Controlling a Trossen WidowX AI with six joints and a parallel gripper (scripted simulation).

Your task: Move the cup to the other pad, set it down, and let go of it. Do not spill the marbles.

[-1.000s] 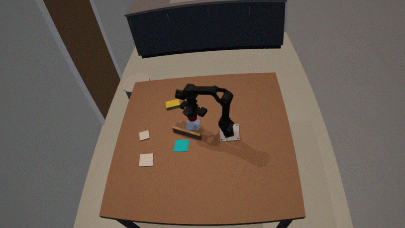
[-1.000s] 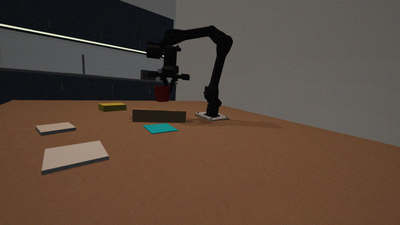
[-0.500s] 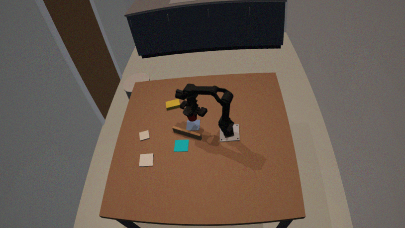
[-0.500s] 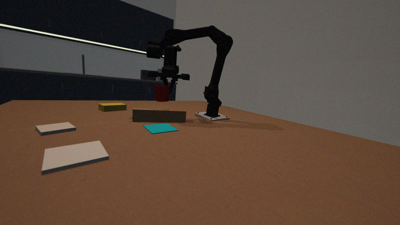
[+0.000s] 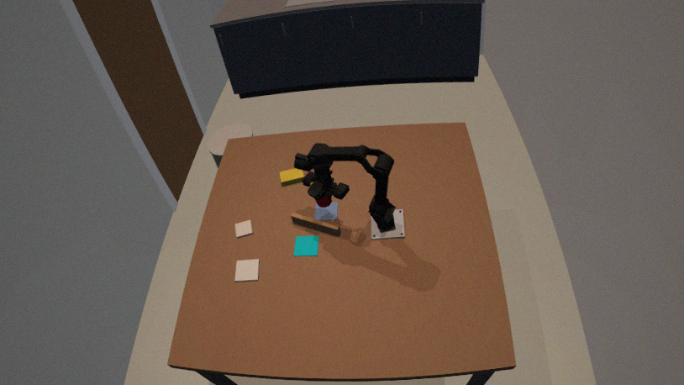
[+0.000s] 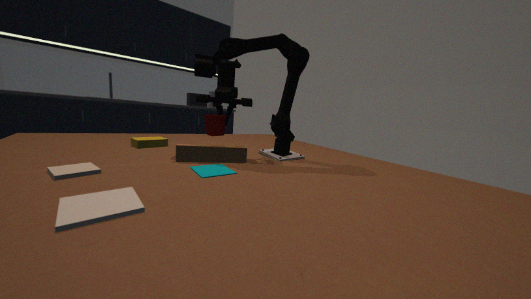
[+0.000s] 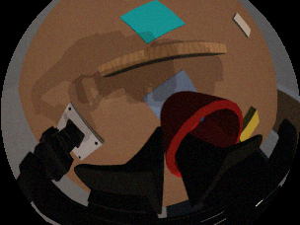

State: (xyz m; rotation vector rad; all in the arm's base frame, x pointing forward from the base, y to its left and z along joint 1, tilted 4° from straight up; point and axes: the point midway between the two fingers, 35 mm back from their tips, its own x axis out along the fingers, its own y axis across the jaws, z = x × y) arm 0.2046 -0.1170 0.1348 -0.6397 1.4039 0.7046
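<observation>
My gripper tip is 130 mm to the right of the teal pad, 130 mm short of it and 120 mm above it. Also, from my gripper tip: red cup: 20 mm to the right, 20 mm ahead; low wooden bar: 100 mm below, 70 mm ahead, 50 mm to the left.
</observation>
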